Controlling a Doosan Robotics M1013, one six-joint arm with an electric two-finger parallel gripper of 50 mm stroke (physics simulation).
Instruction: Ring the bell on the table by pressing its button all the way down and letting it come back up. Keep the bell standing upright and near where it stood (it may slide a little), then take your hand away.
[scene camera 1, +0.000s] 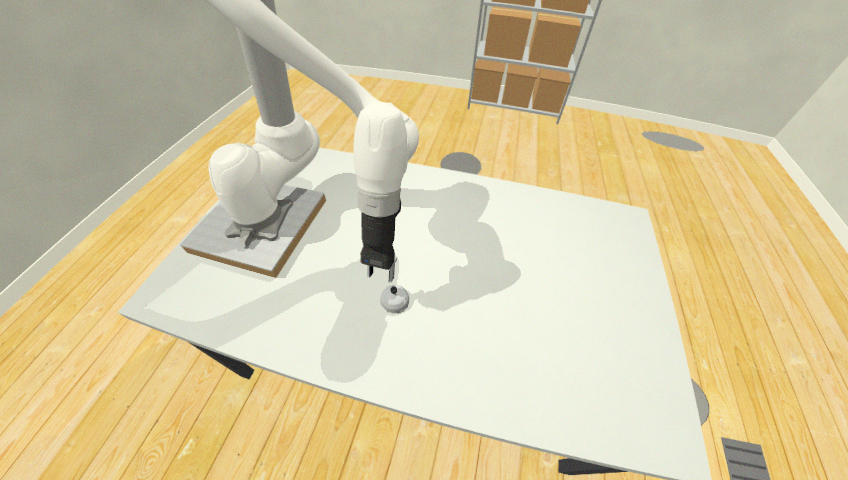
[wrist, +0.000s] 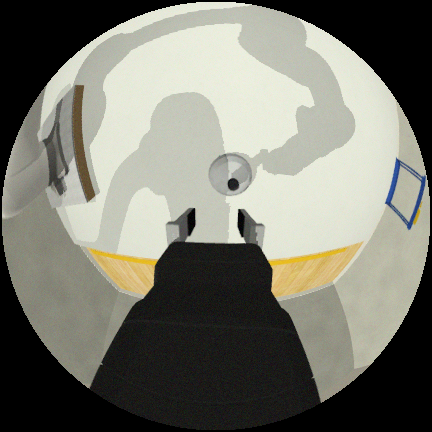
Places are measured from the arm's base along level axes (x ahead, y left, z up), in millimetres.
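Pixels of known places: gripper, fingertip midpoint: (scene camera 1: 380, 277) (wrist: 216, 216); arm's base, link origin: (scene camera 1: 260, 219) (wrist: 53, 158).
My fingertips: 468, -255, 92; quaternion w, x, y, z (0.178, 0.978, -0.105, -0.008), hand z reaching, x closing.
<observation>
Ahead of a thing's pixels: the offset from my fingertips to its top centre, as dx, dy, dz. Level surfaces: height alone.
A silver domed bell {+28, +7, -68} (scene camera 1: 395, 300) (wrist: 225, 173) stands upright on the white table {dz -134} (scene camera 1: 535, 368) (wrist: 190, 60). Its small black button {+28, +7, -68} (scene camera 1: 393, 290) (wrist: 233, 184) sticks up from the top of the dome. My gripper (scene camera 1: 380, 274) (wrist: 216, 216) is open, with nothing between its two fingers. It points down and hangs above the table, higher than the bell. In the wrist view the bell shows beyond the fingertips, a little right of the middle between them, and a gap shows between the fingers and the button. Neither finger touches the bell.
The arm's base stands on a grey-topped board with a brown edge (scene camera 1: 303, 237) (wrist: 79, 130) at the table's left. The arm's shadows fall across the table around the bell. A shelf rack (scene camera 1: 526, 63) with brown boxes stands on the floor behind. A blue frame (wrist: 393, 181) shows at the wrist view's right.
</observation>
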